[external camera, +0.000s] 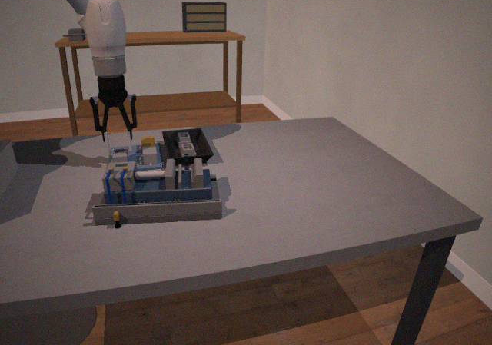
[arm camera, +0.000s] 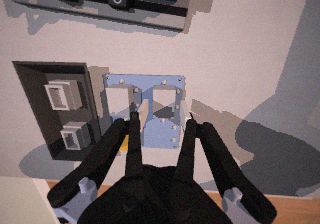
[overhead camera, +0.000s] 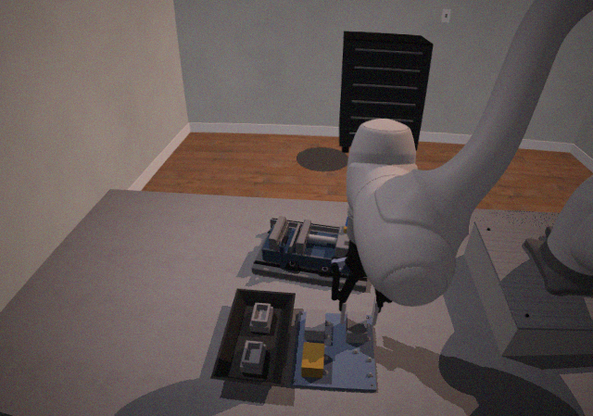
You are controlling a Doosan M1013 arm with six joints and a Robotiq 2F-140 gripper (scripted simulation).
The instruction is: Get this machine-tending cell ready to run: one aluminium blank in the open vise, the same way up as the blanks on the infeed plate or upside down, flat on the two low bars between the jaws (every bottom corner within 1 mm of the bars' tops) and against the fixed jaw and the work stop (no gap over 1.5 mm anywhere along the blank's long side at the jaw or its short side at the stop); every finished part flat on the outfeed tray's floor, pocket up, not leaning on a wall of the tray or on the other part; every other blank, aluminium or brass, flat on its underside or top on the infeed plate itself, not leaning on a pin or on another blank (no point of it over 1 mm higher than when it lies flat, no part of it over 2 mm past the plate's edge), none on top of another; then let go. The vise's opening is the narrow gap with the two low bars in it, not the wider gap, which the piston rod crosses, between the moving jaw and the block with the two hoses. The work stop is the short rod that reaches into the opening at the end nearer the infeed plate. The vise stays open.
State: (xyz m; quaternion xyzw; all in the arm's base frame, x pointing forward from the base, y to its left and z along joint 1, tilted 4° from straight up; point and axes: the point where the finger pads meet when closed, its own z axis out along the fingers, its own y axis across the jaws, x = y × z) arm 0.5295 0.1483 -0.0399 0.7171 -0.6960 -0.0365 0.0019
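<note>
The infeed plate is 8 cm below my hand, 5 cm to the left of it and 4 cm ahead of it. From my hand the other things lie so: blue vise (24 cm to the right, 11 cm ahead, 4 cm below); then brass blank (9 cm to the left, 9 cm ahead, 6 cm below); then aluminium blank (9 cm ahead, 6 cm below).
</note>
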